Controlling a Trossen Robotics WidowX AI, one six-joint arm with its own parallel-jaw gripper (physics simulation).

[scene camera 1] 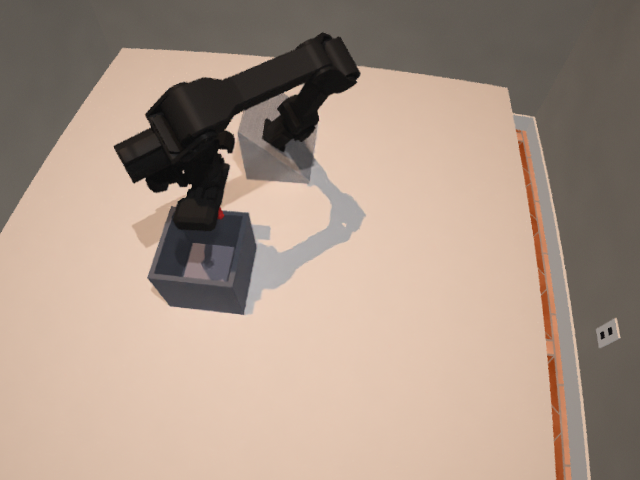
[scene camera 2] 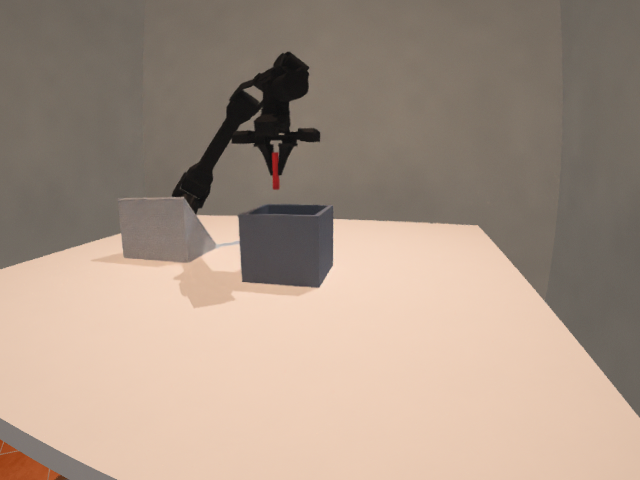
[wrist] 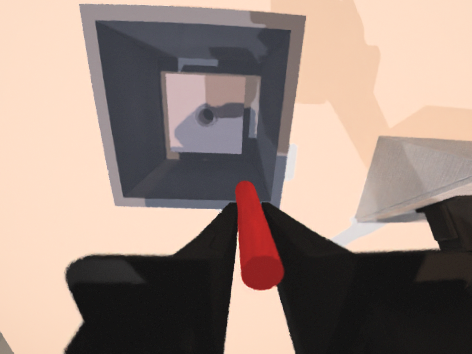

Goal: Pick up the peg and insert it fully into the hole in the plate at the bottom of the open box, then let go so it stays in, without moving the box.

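Note:
A red round peg is held about upright between the fingertips. My gripper is shut on it, above the open box; in scene camera 2 the peg's lower end is above the rim. The dark blue-grey box stands on the table. In the wrist view the peg's lower end shows over the box's near wall, to the lower right of the hole. The light plate lies at the box's bottom, with a round dark hole. In scene camera 1 the fingertips are hidden.
A grey wedge-shaped block stands by the arm's base, beside the box. The box's walls rise around the plate. The arm's shadow falls across part of the plate and the table.

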